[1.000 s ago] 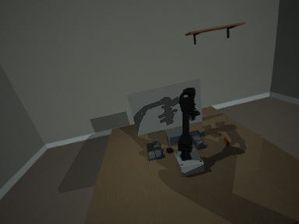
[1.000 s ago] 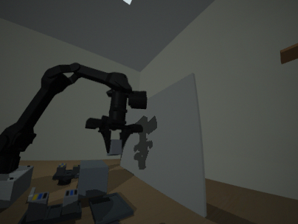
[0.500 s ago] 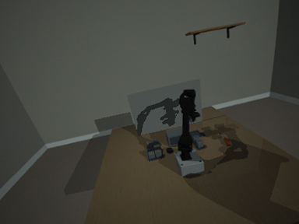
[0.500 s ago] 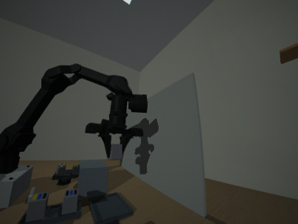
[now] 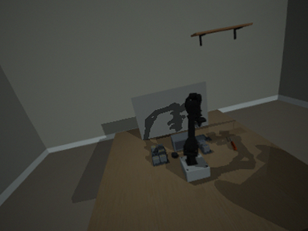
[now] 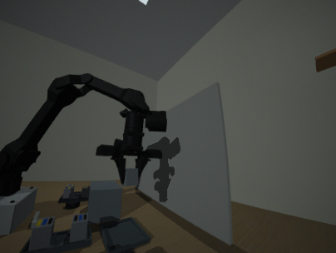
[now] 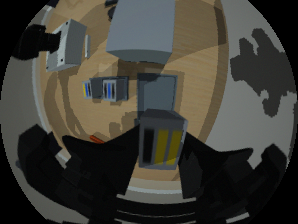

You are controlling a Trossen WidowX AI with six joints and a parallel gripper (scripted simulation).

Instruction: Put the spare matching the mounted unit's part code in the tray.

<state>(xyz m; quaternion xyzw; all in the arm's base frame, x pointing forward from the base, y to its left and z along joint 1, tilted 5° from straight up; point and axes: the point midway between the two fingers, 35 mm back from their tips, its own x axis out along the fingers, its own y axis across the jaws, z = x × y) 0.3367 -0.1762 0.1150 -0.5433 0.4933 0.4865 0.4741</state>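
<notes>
Right now my gripper tip is 1 cm past the dark tray and 13 cm above it. Also, from my gripper tip: grey spare (3 cm above); then grey mounted unit (5 cm behind, 18 cm to the left, 8 cm below); then rack (15 cm behind, 2 cm to the left, 13 cm below).
</notes>
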